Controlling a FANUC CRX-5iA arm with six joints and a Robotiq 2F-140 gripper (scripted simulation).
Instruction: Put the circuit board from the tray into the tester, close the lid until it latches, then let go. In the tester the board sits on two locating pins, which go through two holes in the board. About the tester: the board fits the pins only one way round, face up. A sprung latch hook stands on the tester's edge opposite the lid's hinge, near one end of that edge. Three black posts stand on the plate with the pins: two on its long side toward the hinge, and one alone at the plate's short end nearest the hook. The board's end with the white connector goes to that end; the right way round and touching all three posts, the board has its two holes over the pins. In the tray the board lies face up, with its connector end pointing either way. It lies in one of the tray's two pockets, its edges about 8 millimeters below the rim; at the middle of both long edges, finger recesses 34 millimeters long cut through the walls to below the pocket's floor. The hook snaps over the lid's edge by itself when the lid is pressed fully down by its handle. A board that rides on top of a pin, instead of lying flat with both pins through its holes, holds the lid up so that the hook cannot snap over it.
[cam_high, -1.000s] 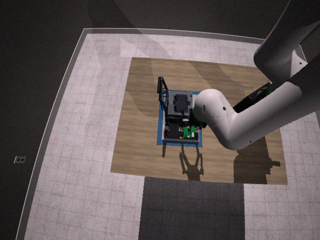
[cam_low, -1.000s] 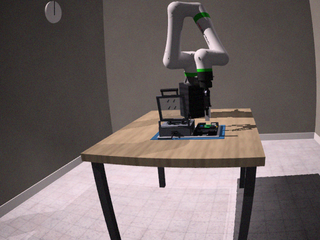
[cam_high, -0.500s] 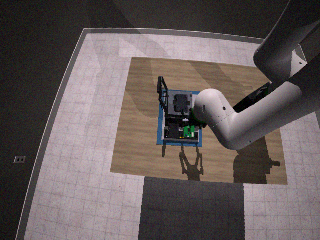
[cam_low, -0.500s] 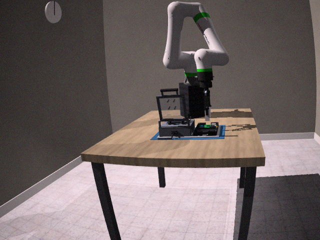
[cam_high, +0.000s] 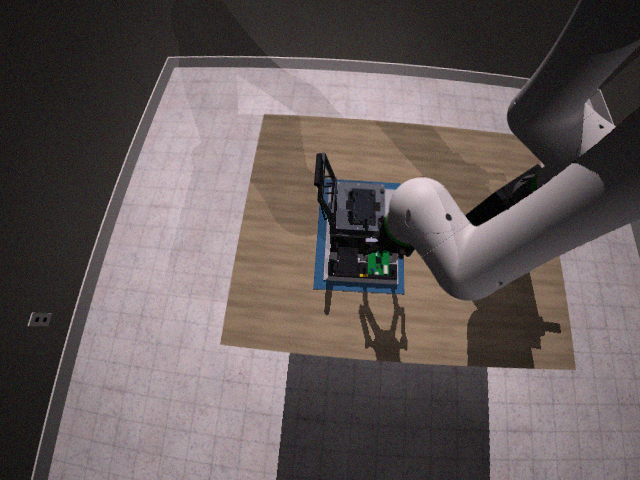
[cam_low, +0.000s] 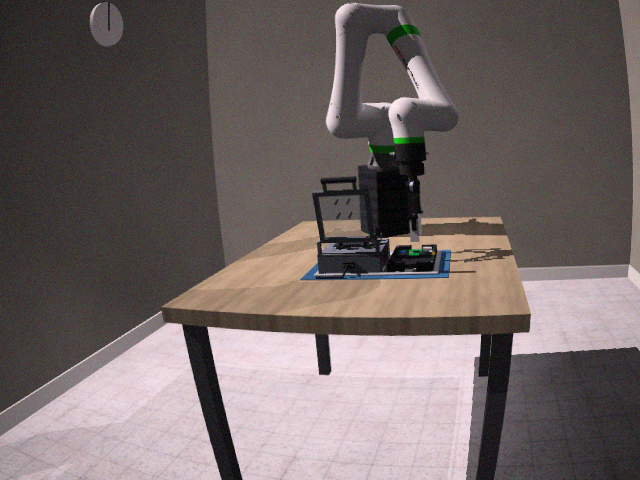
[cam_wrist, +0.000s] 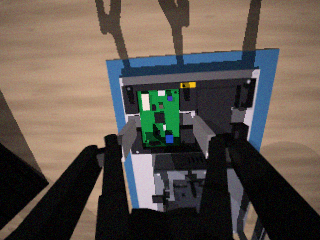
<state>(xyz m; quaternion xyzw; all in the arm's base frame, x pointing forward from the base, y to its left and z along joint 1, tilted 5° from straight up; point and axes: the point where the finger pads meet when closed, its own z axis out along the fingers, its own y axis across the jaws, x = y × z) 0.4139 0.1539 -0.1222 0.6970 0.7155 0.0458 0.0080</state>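
Now: hand 10 mm past the green circuit board and 70 mm above it. Also, from my hand: lid (180 mm ahead, 170 mm to the right, 90 mm above); then tester (90 mm ahead, 140 mm to the right, 20 mm above).
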